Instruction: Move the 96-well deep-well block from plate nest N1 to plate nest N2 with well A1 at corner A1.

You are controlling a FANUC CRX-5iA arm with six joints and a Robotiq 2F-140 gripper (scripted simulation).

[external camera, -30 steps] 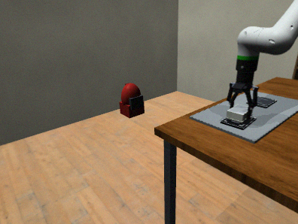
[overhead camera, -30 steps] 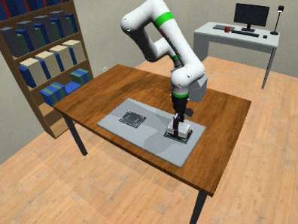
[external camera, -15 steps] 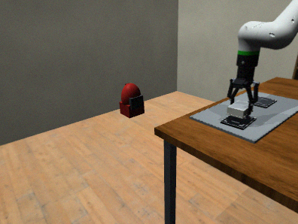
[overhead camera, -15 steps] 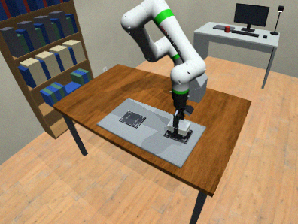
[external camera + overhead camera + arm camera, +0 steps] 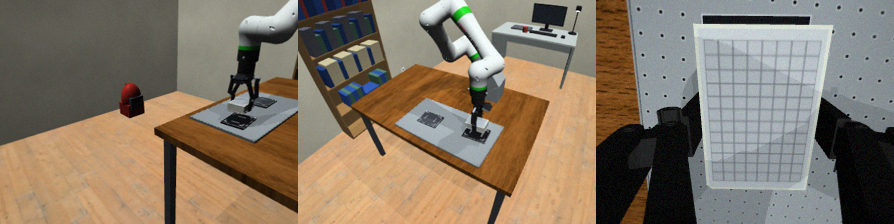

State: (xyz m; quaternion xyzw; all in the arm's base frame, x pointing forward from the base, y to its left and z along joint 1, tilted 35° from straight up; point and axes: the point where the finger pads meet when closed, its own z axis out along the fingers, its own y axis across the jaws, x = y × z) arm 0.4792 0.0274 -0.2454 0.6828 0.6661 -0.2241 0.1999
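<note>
Now: hand 1 cm short of the plate nest N2, 36 cm to the left of it and 9 cm above it. From my hand the other things lie so: white 96-well deep-well block (1 cm below); then A1 corner mark (5 cm behind, 43 cm to the right, 9 cm below).
</note>
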